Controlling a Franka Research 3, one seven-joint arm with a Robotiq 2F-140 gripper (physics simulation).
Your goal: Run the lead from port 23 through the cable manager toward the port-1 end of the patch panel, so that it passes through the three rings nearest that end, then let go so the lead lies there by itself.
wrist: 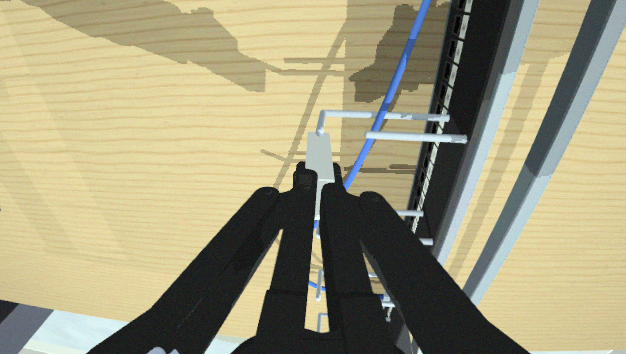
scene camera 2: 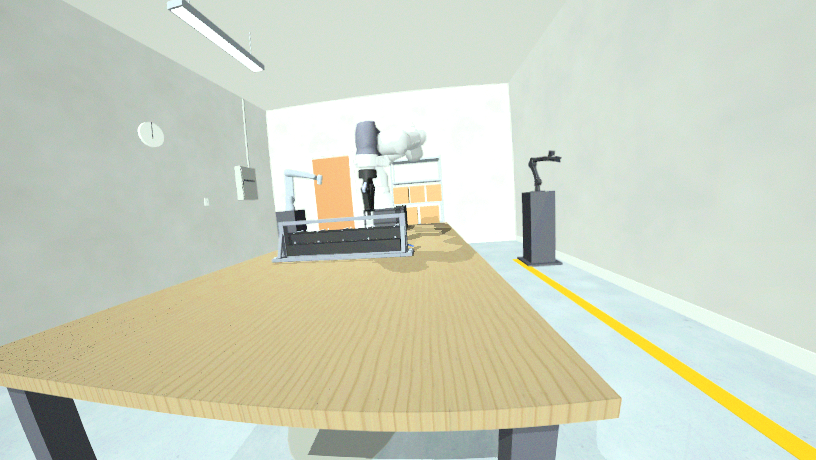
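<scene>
The blue lead (wrist: 401, 70) runs down the wrist view beside the patch panel (wrist: 487, 45). It crosses the two white bars of the nearest ring (wrist: 415, 137) and goes behind my fingers. A short blue piece shows between the fingers lower down, and a curved piece shows further below. My gripper (scene camera 2: 369, 219) (wrist: 317, 149) is shut, its pale pads together just left of the lead, at the nearest ring's open side. No lead shows between the pads; what lies behind them is hidden. More rings show lower, partly covered by the fingers. Port numbers are unreadable.
The grey rack frame (scene camera 2: 404, 234) (wrist: 515, 75) stands on the wooden table (scene camera 2: 342, 342) (wrist: 150, 150), its rails running along the right of the wrist view. Shadows of the arm and rings fall on the table. A dark pedestal (scene camera 2: 538, 228) with a small arm stands beyond the table's right side.
</scene>
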